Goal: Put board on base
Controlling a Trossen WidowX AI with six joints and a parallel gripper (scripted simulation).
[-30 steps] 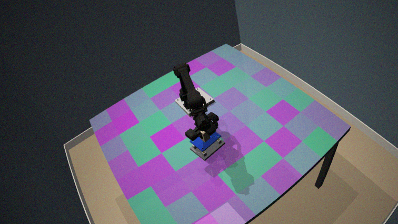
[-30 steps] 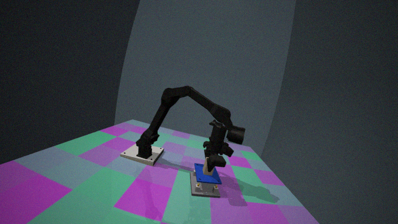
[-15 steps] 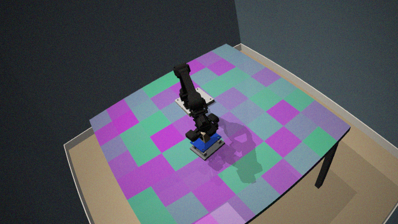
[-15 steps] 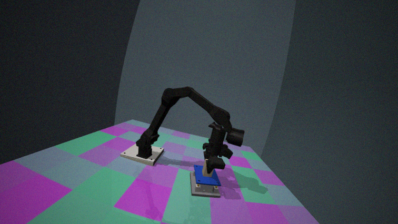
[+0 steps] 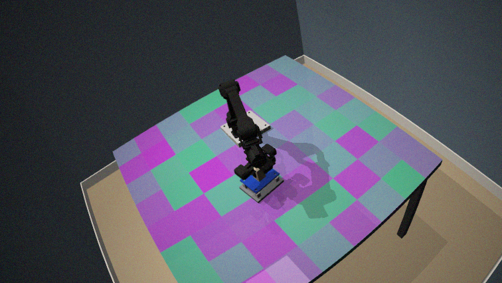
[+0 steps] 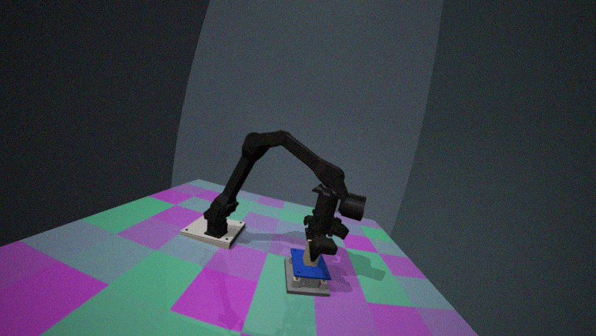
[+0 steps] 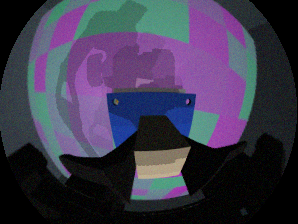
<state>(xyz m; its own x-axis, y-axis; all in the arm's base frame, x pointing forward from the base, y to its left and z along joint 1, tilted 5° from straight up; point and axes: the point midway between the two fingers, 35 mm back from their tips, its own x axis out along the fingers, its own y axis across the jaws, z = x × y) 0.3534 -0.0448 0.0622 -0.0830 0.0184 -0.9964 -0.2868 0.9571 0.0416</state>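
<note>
Now: gripper tip 7 cm above the grey base. From my gripper tip the other things lie so: flat blue board (right at my gripper tip).
</note>
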